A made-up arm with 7 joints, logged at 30 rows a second.
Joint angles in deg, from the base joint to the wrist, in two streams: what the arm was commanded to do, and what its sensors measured. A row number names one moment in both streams.
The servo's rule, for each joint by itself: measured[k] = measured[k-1] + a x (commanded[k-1-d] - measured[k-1]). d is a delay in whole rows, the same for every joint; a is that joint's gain. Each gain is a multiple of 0.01, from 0.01 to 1. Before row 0 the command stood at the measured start. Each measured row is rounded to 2 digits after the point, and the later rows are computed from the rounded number. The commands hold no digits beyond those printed.
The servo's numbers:
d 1
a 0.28 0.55 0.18 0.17 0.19 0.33 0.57
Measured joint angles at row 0: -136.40, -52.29, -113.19, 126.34, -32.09, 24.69, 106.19
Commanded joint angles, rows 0 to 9: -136.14, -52.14, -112.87, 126.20, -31.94, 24.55, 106.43; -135.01, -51.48, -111.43, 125.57, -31.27, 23.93, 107.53; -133.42, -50.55, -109.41, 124.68, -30.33, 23.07, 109.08; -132.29, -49.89, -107.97, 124.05, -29.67, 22.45, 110.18; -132.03, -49.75, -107.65, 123.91, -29.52, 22.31, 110.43; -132.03, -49.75, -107.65, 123.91, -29.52, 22.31, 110.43; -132.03, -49.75, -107.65, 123.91, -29.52, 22.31, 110.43; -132.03, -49.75, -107.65, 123.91, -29.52, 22.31, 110.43; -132.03, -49.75, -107.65, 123.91, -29.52, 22.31, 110.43; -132.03, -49.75, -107.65, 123.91, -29.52, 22.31, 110.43
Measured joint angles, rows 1 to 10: -136.40, -52.29, -113.19, 126.34, -32.09, 24.69, 106.19; -136.33, -52.21, -113.13, 126.32, -32.06, 24.64, 106.33; -135.96, -51.81, -112.82, 126.19, -31.91, 24.41, 107.01; -135.25, -51.12, -112.21, 125.93, -31.61, 23.97, 108.19; -134.42, -50.44, -111.45, 125.61, -31.24, 23.47, 109.32; -133.75, -50.06, -110.77, 125.32, -30.91, 23.09, 109.95; -133.27, -49.89, -110.21, 125.08, -30.65, 22.83, 110.22; -132.92, -49.81, -109.75, 124.88, -30.44, 22.66, 110.34; -132.67, -49.78, -109.37, 124.72, -30.27, 22.54, 110.39; -132.49, -49.76, -109.06, 124.58, -30.13, 22.46, 110.41
